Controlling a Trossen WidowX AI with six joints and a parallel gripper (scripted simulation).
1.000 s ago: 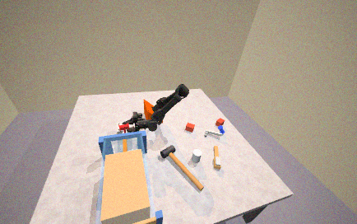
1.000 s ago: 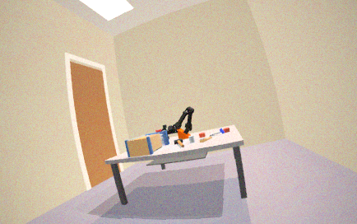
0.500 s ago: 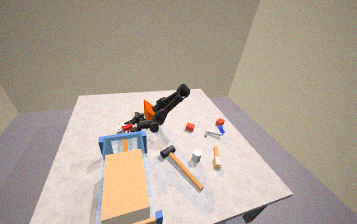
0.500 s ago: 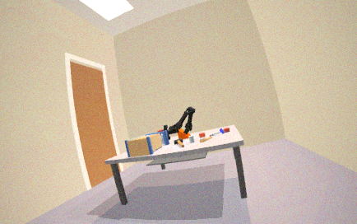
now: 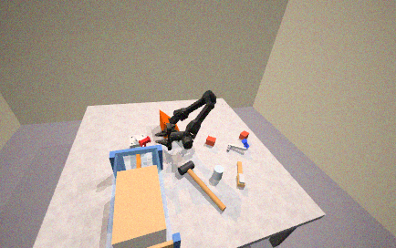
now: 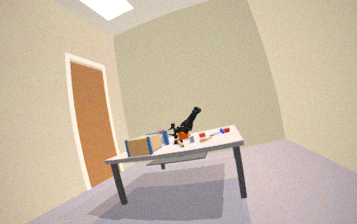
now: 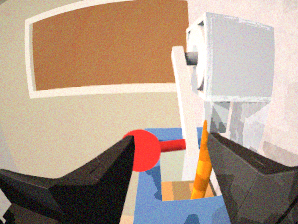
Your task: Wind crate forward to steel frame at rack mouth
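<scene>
The red-handled winch handle lies 8 cm to the right of my gripper tip, 2 cm below it and 1 cm ahead of it. Also, from my gripper tip: red grip: 6 cm to the right, 4 cm ahead, 1 cm above; then frame: 10 cm to the right, 10 cm ahead, 2 cm below; then grey hand winch: 11 cm to the right, 10 cm below, 7 cm behind.
</scene>
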